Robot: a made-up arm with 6 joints. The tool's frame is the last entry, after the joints.
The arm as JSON. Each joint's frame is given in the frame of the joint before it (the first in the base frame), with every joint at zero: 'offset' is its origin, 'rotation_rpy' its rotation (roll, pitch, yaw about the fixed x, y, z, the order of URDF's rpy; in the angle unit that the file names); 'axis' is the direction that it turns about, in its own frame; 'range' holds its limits. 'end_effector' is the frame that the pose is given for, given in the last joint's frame.
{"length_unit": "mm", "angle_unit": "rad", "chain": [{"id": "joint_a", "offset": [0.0, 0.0, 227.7], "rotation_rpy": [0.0, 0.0, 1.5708], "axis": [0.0, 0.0, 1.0], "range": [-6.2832, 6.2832]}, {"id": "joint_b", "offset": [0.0, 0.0, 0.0], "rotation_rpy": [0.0, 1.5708, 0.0], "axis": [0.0, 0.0, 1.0], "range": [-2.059, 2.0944]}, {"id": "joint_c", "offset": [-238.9, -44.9, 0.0], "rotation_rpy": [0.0, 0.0, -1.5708], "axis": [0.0, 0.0, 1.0], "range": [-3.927, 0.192]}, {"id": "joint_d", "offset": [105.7, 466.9, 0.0], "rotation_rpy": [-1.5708, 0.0, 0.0], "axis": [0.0, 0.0, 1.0], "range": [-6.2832, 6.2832]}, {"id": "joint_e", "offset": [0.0, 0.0, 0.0], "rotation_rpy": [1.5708, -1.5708, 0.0], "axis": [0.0, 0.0, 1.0], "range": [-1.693, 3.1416]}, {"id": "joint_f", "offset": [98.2, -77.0, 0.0], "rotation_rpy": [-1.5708, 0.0, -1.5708], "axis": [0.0, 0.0, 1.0], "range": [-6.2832, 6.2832]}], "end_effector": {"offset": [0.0, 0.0, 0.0], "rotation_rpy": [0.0, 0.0, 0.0]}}
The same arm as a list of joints. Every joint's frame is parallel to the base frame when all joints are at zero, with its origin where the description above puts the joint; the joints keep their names.
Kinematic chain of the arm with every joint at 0, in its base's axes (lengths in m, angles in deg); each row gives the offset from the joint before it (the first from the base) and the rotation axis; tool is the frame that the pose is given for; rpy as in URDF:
joint_a: xyz 0 0 0.2277 axis +z
joint_b: xyz 0 0 0 axis +y
joint_c: xyz 0.0449 0 0.2389 axis +y
joint_d: xyz 0.1057 0 -0.4669 axis -z
joint_e: xyz 0 0 0 axis +y
joint_f: xyz 0.077 0 -0.0982 axis -z
tool: xyz 0 0 0 rpy 180 0 0
Joint limits (deg, base to tool): -360..360 -117.97..120 -225..11 -360..360 -97..180 -360..360

